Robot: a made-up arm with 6 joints.
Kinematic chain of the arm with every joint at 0, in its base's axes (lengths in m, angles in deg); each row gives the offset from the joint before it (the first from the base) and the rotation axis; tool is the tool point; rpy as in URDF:
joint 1: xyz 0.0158 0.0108 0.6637 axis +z
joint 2: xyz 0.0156 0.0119 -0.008 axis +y
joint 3: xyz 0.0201 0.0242 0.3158 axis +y
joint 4: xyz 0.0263 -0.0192 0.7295 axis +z
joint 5: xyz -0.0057 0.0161 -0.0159 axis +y
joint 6: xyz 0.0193 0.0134 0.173 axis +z
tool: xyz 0.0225 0.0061 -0.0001 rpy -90 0 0
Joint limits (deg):
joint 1: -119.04..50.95
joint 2: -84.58..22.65
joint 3: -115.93..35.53
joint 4: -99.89..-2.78
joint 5: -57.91..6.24
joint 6: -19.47..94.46
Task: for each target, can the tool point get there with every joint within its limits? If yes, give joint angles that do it. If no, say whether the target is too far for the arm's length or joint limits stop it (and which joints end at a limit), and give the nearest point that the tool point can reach.
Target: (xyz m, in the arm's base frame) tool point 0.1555 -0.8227 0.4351
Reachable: no: joint limits stop it (at a limit: joint 1, joint 3, joint 4, joint 5) | nearest point -0.4075 -0.5792 0.3716 | short by 0.617 m
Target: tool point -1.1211 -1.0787 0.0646
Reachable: no: too far | nearest point -0.7754 -0.7474 0.3048 | short by 0.536 m
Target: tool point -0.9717 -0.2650 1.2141
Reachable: yes | joints 21.04 -48.03 -22.33 -63.13 -31.06 35.74
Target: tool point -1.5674 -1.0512 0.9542
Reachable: no: too far | nearest point -0.9644 -0.6467 0.8420 | short by 0.735 m
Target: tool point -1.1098 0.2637 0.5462
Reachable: yes | joints -9.33 -75.92 -29.65 -43.01 -20.07 17.36
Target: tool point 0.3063 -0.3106 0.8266
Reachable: no: joint limits stop it (at a limit: joint 2, joint 3, joint 4, joint 5, joint 6) | nearest point 0.6293 -0.6680 1.2825 | short by 0.663 m
